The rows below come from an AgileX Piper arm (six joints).
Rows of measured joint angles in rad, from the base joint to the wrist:
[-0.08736 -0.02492 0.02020 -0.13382 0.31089 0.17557]
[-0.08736 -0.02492 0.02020 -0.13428 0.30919 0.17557]
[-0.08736 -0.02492 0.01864 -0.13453 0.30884 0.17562]
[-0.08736 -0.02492 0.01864 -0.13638 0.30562 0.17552]
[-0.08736 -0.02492 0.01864 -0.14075 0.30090 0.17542]
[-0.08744 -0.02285 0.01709 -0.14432 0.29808 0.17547]
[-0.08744 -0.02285 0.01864 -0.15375 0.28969 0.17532]
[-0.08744 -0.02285 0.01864 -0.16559 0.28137 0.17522]
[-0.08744 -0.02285 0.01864 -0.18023 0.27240 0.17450]
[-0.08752 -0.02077 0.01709 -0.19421 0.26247 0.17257]
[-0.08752 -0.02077 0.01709 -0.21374 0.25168 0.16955]
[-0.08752 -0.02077 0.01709 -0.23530 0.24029 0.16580]
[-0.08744 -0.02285 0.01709 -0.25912 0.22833 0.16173]
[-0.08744 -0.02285 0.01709 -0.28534 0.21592 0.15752]
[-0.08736 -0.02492 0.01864 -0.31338 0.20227 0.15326]
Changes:
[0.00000 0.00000 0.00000 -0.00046 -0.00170 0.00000]
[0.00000 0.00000 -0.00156 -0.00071 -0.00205 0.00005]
[0.00000 0.00000 -0.00156 -0.00256 -0.00527 -0.00005]
[0.00000 0.00000 -0.00156 -0.00693 -0.00999 -0.00015]
[-0.00008 0.00207 -0.00311 -0.01050 -0.01281 -0.00010]
[-0.00008 0.00207 -0.00156 -0.01993 -0.02120 -0.00025]
[-0.00008 0.00207 -0.00156 -0.03177 -0.02952 -0.00035]
[-0.00008 0.00207 -0.00156 -0.04641 -0.03849 -0.00107]
[-0.00016 0.00415 -0.00311 -0.06039 -0.04842 -0.00300]
[-0.00016 0.00415 -0.00311 -0.07992 -0.05921 -0.00602]
[-0.00016 0.00415 -0.00311 -0.10148 -0.07060 -0.00977]
[-0.00008 0.00207 -0.00311 -0.12530 -0.08256 -0.01384]
[-0.00008 0.00207 -0.00311 -0.15152 -0.09497 -0.01805]
[0.00000 0.00000 -0.00156 -0.17956 -0.10862 -0.02231]

